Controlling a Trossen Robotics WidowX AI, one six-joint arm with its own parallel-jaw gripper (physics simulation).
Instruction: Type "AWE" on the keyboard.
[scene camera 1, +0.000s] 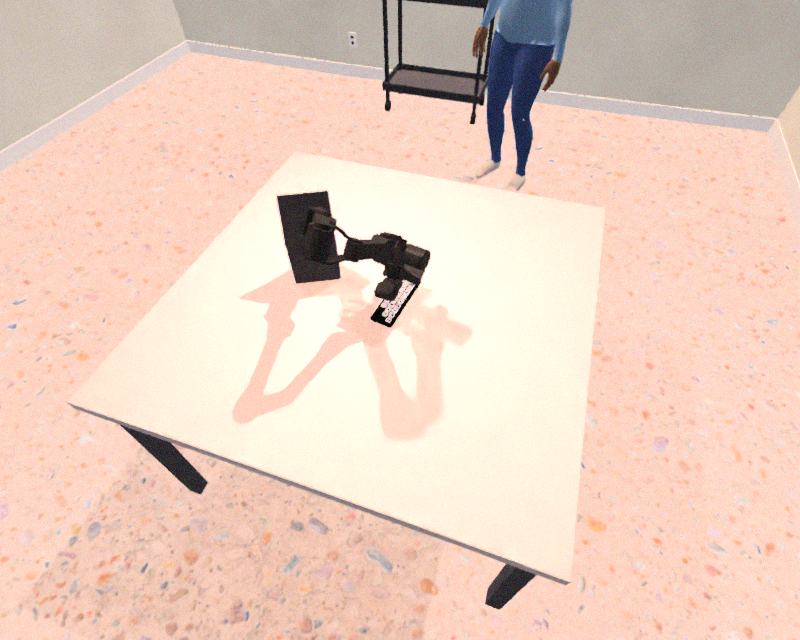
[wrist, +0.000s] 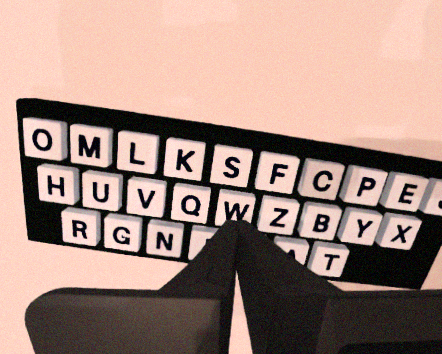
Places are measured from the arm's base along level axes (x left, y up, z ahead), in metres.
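Pixels of known places: gripper, fingertip midpoint: (wrist: 235, 229).
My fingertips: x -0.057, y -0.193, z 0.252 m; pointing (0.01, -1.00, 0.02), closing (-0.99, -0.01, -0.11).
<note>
Behind a point stands the place of what it marks.
A black keyboard (scene camera 1: 381, 318) @(y -0.207, x -0.152, z 0.230 m) (wrist: 300, 142) @(y -0.207, x -0.088, z 0.284 m) with white letter keys lies on the table. In the wrist view the W key (wrist: 235, 207) @(y -0.202, x -0.058, z 0.258 m) is in the middle row, between Q and Z. The E key (wrist: 407, 192) @(y -0.202, x -0.136, z 0.258 m) is in the top row at the right. The A key (wrist: 294, 251) @(y -0.202, x -0.085, z 0.232 m) is in the bottom row, left of T, and is partly hidden by a finger. My gripper (wrist: 235, 229) @(y -0.193, x -0.057, z 0.252 m) is shut and empty, with its tips over the lower edge of the W key. Whether the tips touch the key cannot be told. The I and D keys are largely hidden behind the fingers.
The arm's base stands on a dark plate (scene camera 1: 290, 246) @(y -0.060, x -0.058, z -0.069 m) at the back left of the white table (scene camera 1: 493, 413) @(y -0.218, x -0.389, z 0.590 m). The arm reaches over the keyboard and covers part of it in the scene view. A person (scene camera 1: 520, 80) and a black cart (scene camera 1: 433, 95) are behind the table.
</note>
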